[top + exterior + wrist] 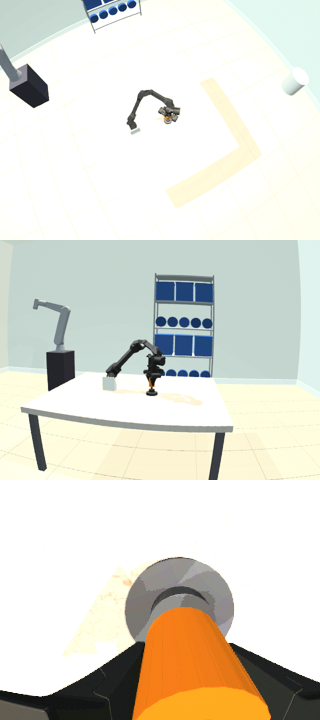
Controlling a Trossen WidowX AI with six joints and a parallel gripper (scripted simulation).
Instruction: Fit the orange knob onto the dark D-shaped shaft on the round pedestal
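The orange knob lies 20 mm above my gripper tip. The rest, counted from my gripper tip: pedestal 40 mm below.
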